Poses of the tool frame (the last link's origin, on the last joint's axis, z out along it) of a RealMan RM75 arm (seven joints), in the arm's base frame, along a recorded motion.
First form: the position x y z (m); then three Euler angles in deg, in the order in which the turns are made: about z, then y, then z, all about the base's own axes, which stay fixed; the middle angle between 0 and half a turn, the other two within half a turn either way.
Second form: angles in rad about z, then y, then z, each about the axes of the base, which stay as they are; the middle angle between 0 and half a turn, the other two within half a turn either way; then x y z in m. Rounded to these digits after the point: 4 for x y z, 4 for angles.
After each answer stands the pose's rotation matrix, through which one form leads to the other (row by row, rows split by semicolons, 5 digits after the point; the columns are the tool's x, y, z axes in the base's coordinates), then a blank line. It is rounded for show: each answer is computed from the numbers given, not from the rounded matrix.
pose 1, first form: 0.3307, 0.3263, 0.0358, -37.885, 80.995, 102.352
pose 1, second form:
-0.6612, 1.4136, 1.7864, 0.3307, 0.3263, 0.0358
0.57344 -0.79154 -0.21128; 0.25204 -0.07494 0.96481; -0.77952 -0.60651 0.15652

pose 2, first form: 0.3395, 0.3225, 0.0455, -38.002, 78.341, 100.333
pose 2, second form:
-0.6633, 1.3673, 1.7511, 0.3395, 0.3225, 0.0455
0.57714 -0.79753 -0.17567; 0.26709 -0.01894 0.96348; -0.77173 -0.60299 0.20209

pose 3, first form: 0.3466, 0.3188, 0.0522, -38.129, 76.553, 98.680
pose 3, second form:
-0.6655, 1.3361, 1.7223, 0.3466, 0.3188, 0.0522
0.58276 -0.79928 -0.14678; 0.27401 0.02322 0.96145; -0.76506 -0.60051 0.23255

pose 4, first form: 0.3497, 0.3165, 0.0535, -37.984, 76.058, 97.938
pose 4, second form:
-0.6629, 1.3275, 1.7093, 0.3497, 0.3165, 0.0535
0.58332 -0.80111 -0.13403; 0.27308 0.03801 0.96124; -0.76496 -0.59731 0.24094

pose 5, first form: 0.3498, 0.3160, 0.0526, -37.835, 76.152, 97.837
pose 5, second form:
-0.6603, 1.3291, 1.7076, 0.3498, 0.3160, 0.0526
0.58189 -0.80242 -0.13239; 0.27090 0.03775 0.96187; -0.76682 -0.59556 0.23935

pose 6, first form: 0.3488, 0.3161, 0.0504, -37.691, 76.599, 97.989
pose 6, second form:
-0.6578, 1.3369, 1.7102, 0.3488, 0.3161, 0.0504
0.57998 -0.80333 -0.13520; 0.26659 0.03035 0.96333; -0.76977 -0.59476 0.23176

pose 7, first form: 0.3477, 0.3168, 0.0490, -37.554, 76.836, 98.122
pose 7, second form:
-0.6554, 1.3410, 1.7126, 0.3477, 0.3168, 0.0490
0.57789 -0.80444 -0.13757; 0.26485 0.02541 0.96396; -0.77195 -0.59349 0.22774

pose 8, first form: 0.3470, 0.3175, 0.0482, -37.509, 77.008, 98.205
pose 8, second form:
-0.6547, 1.3440, 1.7140, 0.3470, 0.3175, 0.0482
0.57720 -0.80467 -0.13906; 0.26341 0.02228 0.96443; -0.77295 -0.59330 0.22482

